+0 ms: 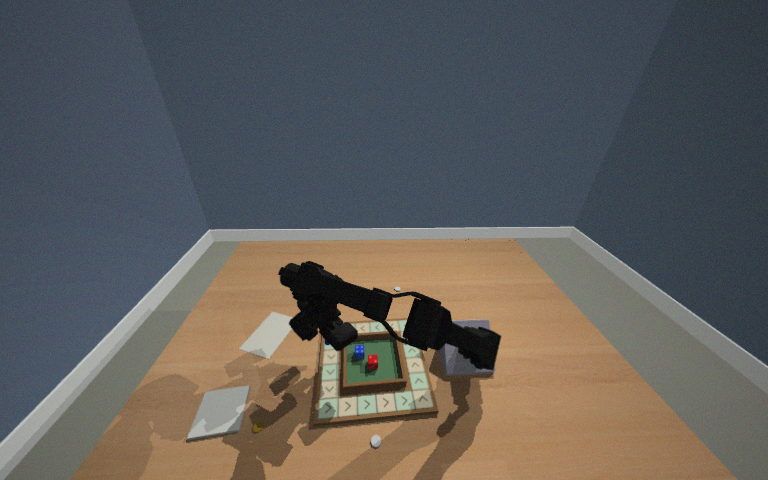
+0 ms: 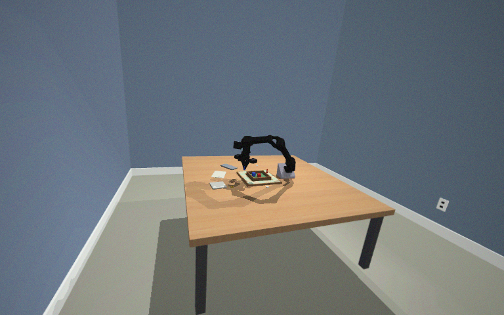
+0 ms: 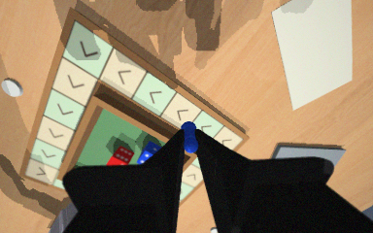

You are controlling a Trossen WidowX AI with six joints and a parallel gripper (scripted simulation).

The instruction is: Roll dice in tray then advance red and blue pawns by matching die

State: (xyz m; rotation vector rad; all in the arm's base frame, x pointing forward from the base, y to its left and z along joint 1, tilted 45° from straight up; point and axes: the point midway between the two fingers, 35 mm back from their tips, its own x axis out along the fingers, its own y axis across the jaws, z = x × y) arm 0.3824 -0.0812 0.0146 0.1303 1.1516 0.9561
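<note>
My gripper tip is now 12 cm past the green tray, 7 cm above it and 3 cm to the right of it. Also, from my gripper tip: red pawn 23 cm behind, 5 cm below, 4 cm to the right; then yellow token 15 cm to the left, 15 cm ahead, 7 cm below; then blue pawn 1 cm above.
</note>
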